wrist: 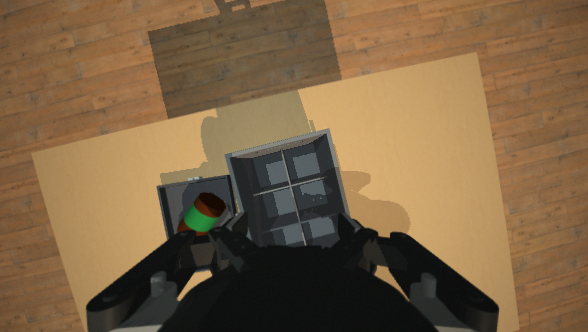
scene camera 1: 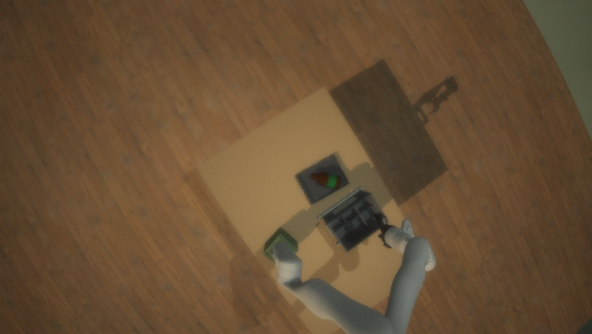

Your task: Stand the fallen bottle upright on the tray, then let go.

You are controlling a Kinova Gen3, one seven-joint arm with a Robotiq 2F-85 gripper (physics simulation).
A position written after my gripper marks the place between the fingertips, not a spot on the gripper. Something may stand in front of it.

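Looking from my wrist, I can see my gripper (wrist: 293, 222), and in that same view there is a bottle (wrist: 207, 208).
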